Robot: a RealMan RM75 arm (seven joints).
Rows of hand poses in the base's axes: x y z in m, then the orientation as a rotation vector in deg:
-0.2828, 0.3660, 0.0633, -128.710, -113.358, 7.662
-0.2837, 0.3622, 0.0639, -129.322, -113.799, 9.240
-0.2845, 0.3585, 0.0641, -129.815, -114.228, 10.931
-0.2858, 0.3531, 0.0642, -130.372, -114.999, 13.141
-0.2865, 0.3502, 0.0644, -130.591, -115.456, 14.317
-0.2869, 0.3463, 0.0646, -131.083, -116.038, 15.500
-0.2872, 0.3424, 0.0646, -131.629, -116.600, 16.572
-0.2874, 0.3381, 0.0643, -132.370, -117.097, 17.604
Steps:
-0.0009, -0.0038, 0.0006, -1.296, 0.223, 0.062
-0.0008, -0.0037, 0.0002, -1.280, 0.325, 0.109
-0.0013, -0.0054, 0.0001, -1.721, 0.349, 0.289
-0.0007, -0.0029, 0.0002, -0.895, 0.193, 0.208
-0.0004, -0.0039, 0.0002, -1.109, -0.014, 0.173
-0.0003, -0.0039, 0.0000, -1.077, -0.091, 0.139
-0.0002, -0.0043, -0.0003, -1.140, -0.193, 0.033

